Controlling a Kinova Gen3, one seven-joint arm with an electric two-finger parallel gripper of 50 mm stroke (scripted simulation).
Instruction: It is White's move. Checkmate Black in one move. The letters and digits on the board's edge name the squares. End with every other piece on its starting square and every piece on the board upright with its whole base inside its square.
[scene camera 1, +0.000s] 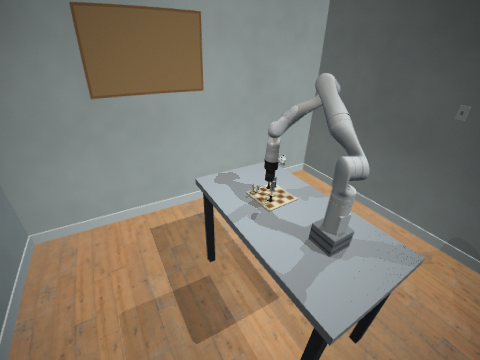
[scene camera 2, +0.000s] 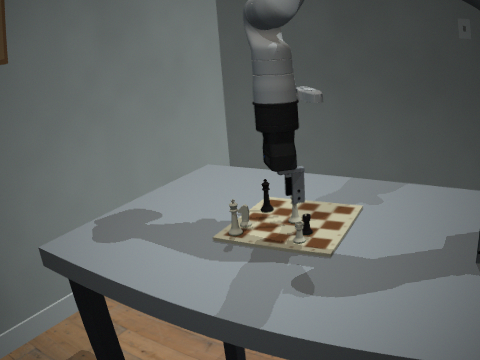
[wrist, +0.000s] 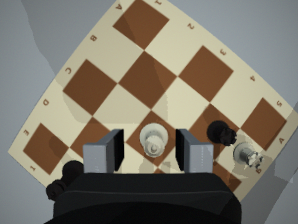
In view: the gripper (scene camera 2: 295, 198), a white piece (wrist: 150, 136) and a chessboard (scene camera 2: 330, 222).
The chessboard is seen too in the wrist view (wrist: 130, 70). The gripper also shows in the wrist view (wrist: 149, 143).
